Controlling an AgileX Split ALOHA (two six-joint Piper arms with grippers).
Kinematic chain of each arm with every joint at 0, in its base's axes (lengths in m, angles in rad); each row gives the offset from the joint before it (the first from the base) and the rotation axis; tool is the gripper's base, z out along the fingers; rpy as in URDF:
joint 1: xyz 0 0 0.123 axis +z
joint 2: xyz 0 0 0 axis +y
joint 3: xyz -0.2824 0 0.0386 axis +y
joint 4: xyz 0.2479 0 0.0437 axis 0.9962 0 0.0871
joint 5: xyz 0 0 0 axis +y
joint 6: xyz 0.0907 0 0.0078 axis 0.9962 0 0.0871
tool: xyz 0 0 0 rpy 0 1.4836 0
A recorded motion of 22 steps. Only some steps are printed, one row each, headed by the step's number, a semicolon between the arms.
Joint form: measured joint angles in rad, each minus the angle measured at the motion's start. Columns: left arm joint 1, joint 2, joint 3, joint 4, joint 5, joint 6; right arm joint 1, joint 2, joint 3, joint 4, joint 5, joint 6.
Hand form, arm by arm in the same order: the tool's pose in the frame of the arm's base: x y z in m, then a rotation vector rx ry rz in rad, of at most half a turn. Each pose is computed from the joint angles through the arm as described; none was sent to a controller.
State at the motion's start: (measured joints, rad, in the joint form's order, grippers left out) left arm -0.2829 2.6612 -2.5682 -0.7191 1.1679 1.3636; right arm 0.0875 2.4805 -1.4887 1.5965 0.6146 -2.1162
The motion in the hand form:
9: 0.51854 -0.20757 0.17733 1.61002 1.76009 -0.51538; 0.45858 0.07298 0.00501 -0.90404 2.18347 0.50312
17: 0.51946 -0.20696 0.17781 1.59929 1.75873 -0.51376; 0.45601 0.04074 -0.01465 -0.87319 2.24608 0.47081
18: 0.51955 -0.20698 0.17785 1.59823 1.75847 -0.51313; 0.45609 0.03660 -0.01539 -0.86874 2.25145 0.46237
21: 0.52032 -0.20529 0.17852 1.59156 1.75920 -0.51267; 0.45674 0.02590 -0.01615 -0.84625 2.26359 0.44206
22: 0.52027 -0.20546 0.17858 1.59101 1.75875 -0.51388; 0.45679 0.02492 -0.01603 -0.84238 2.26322 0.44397
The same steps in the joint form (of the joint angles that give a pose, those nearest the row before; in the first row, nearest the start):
9: 0.0011 0.0000 0.0001 -0.0065 -0.0172 0.0000; -0.0387 0.0387 0.0000 -0.0210 -0.0275 0.0000
17: 0.0028 0.0000 0.0000 -0.0115 -0.0246 0.0000; -0.1073 0.0781 0.0000 -0.0630 -0.0373 0.0000
18: 0.0028 0.0000 0.0001 -0.0117 -0.0258 0.0000; -0.1158 0.0791 0.0000 -0.0680 -0.0407 0.0000
21: 0.0064 -0.0009 0.0001 -0.0147 -0.0273 0.0001; -0.1378 0.0798 0.0000 -0.0721 -0.0491 0.0000
22: 0.0062 -0.0008 -0.0001 -0.0157 -0.0272 0.0000; -0.1404 0.0798 0.0000 -0.0709 -0.0467 0.0000

